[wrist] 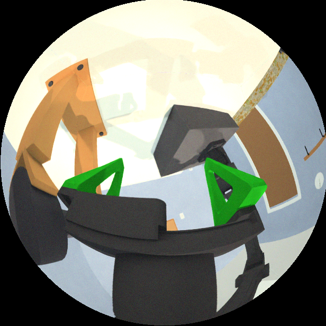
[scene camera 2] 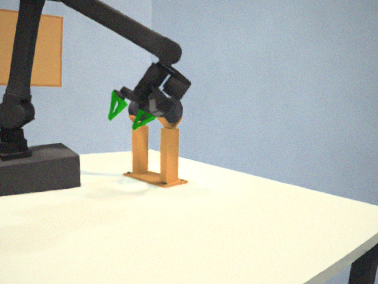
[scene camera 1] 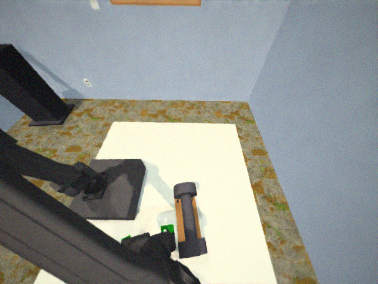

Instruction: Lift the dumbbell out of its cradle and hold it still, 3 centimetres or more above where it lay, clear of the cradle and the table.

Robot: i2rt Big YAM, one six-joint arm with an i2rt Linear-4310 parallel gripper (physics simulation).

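Where they show: gripper, fingertip midpoint: [scene camera 2: 121, 124] [scene camera 1: 146, 232]; arm's base, origin of the base link: [scene camera 2: 14, 155] [scene camera 1: 96, 186].
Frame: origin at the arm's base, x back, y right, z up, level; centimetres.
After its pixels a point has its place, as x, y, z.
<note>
The dark grey dumbbell [scene camera 1: 188, 216] {-40.7, 18.4, 16.0} [scene camera 2: 176, 111] {-42.4, 27.6, 13.9} [wrist: 38, 220] lies across the tops of the orange cradle [scene camera 1: 180, 222] {-37.3, 17.3, -8.3} [scene camera 2: 170, 156] {-40.3, 27.5, 0.0} [wrist: 42, 120], which stands on the white table [scene camera 1: 215, 150] {-61.7, -19.8, -9.1} [scene camera 2: 225, 215] {-32.8, 57.0, -9.1}. My gripper [scene camera 1: 146, 234] {-26.8, 20.9, 9.8} [scene camera 2: 122, 123] {-26.8, 20.9, 9.8} [wrist: 163, 162] is open and empty, its green fingers wide apart. It is at about the dumbbell's height, beside it on the arm-base side, tilted. In the scene camera 2 view the gripper body covers the dumbbell's handle and part of its far head. In the wrist view a dumbbell head shows at the left, outside the fingers.
The arm's dark base block [scene camera 1: 131, 192] {-16.8, 4.8, 1.0} [scene camera 2: 42, 170] {-5.3, 13.2, -2.9} [wrist: 192, 145] stands on the table beyond the cradle, as seen from the wrist. Blue walls rise around the table. A dark pillar [scene camera 1: 27, 85] stands on the floor at the upper left of the scene camera 1 view.
</note>
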